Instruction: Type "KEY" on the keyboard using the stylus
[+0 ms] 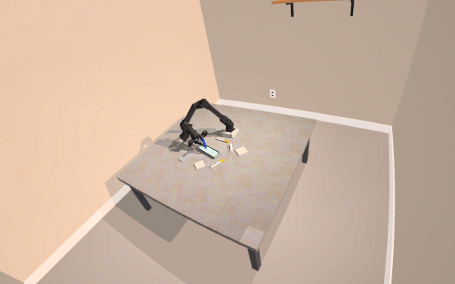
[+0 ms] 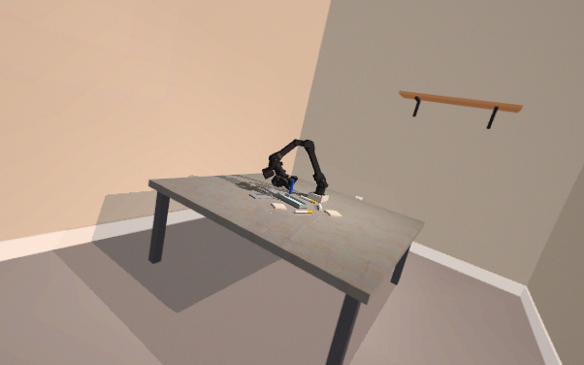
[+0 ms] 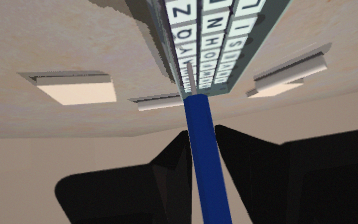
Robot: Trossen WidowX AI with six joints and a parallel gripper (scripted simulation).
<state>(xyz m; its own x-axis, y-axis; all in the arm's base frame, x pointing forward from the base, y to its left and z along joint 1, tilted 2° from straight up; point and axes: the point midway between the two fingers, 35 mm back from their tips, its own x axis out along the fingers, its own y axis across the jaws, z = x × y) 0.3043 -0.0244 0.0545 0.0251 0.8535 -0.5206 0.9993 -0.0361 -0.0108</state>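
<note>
Right now the keyboard is 70 mm below my gripper tip, 20 mm behind it and 10 mm to the left of it. Also, from my gripper tip: cream pad (130 mm ahead, 80 mm below, 60 mm to the left); blue stylus (10 mm below); grey tip (50 mm below).
</note>
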